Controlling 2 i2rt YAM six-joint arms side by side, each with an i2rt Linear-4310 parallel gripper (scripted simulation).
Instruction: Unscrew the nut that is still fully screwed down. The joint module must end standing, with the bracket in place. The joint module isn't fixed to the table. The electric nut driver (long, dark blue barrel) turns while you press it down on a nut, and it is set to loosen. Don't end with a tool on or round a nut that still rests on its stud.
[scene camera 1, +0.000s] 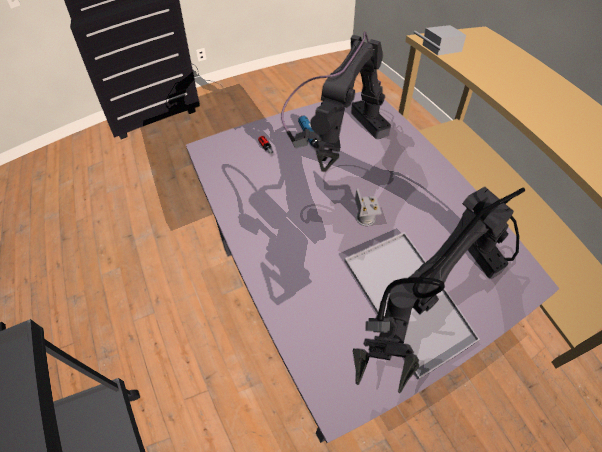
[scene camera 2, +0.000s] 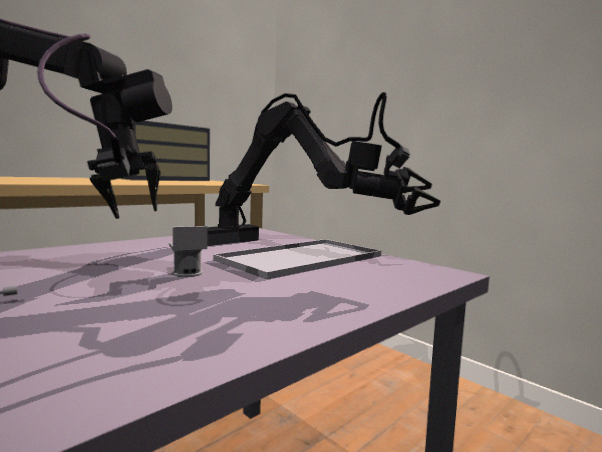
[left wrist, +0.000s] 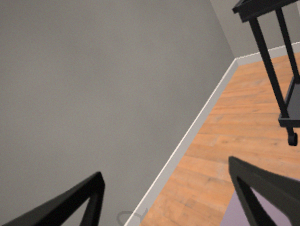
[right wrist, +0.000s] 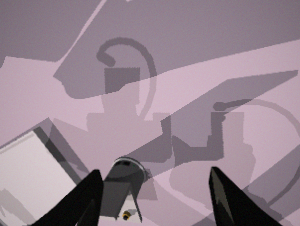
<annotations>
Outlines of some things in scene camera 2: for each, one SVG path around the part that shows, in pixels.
My left gripper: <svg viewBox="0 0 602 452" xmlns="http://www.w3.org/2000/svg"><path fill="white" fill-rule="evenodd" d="M387 155L384 175L376 174L374 197L393 199L395 209L402 210L406 215L440 205L439 199L422 191L431 189L432 183L422 178L410 168L403 167L403 169L389 171L391 166L400 157L398 148L395 148L390 155ZM415 206L419 197L433 202L431 204ZM410 177L414 177L425 185L408 186Z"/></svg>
A shallow tray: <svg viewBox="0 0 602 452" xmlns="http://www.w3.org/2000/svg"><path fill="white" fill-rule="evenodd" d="M381 250L323 239L214 254L214 261L264 279L271 279L381 256Z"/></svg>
A joint module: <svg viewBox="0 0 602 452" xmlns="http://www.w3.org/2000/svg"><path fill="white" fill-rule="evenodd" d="M203 249L174 251L173 275L177 277L201 275L201 251Z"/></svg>
</annotations>
